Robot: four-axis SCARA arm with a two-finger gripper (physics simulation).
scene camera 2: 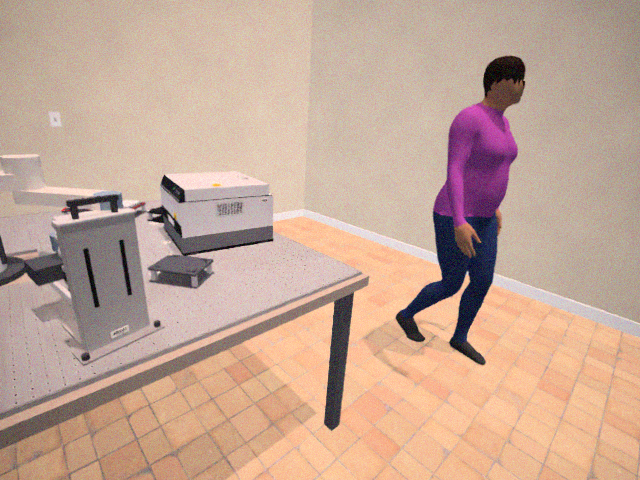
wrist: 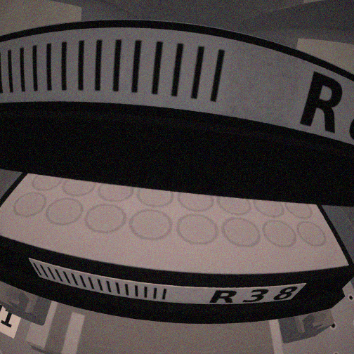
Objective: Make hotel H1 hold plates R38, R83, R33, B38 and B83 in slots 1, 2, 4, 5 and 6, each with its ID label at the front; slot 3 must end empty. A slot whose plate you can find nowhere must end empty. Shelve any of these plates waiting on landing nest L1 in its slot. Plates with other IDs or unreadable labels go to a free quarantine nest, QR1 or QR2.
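Note:
In the wrist view my gripper [wrist: 165, 316] is shut on plate R38 [wrist: 257, 265], a pale plate with ring-shaped wells and a dark front edge. Its barcode and ID label face the camera. Another dark-edged plate [wrist: 165, 150] lies above it, apart from it, nearer the camera. That label shows a barcode and an R; the rest is cut off. A tag ending in 1 shows at lower left, partly hidden. In the scene view a grey hotel [scene camera 2: 105, 289] stands at the left, its back panel towards the camera; its slots are hidden. The fingers cannot be made out there.
The white arm [scene camera 2: 56, 195] reaches behind the hotel. A dark low stand on pale posts [scene camera 2: 180, 264] is right of the hotel. A white boxy instrument [scene camera 2: 217, 211] stands behind it on the table [scene camera 2: 289, 279]. A person in purple [scene camera 2: 480, 160] is on the floor beyond the table.

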